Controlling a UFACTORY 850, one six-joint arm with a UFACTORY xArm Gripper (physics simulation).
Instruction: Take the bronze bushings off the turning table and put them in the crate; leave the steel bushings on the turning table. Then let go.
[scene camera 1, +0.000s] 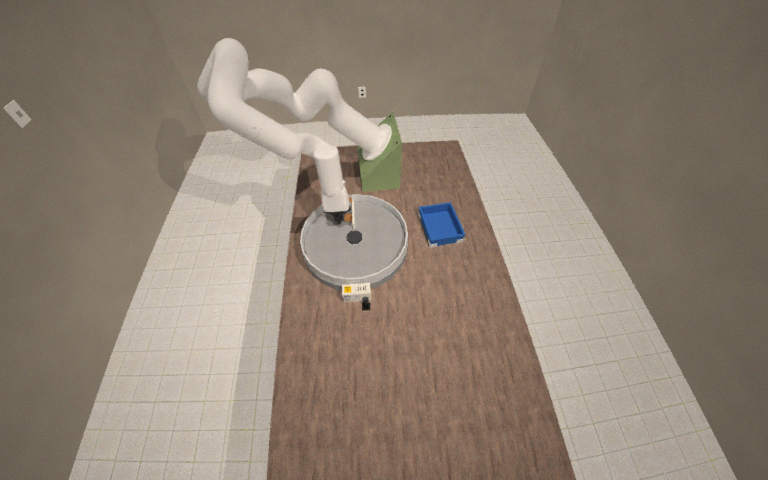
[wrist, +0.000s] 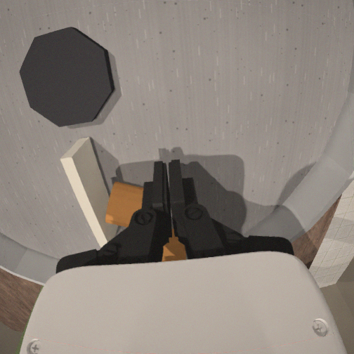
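The grey turning table has a raised rim. A bronze bushing lies on it beside the cream bar, left of my fingers in the wrist view. Another orange-bronze piece shows partly behind my fingers in the wrist view, and a bit of orange shows near the rim in the scene view. My gripper is shut with nothing between its fingertips, low over the turning table. No steel bushing can be made out; the gripper hides part of the table. The blue crate shows no bushings inside.
A cream bar stands on the turning table, running from near the dark hub toward the rim. A control box stands at the table's front. The green arm mount is behind.
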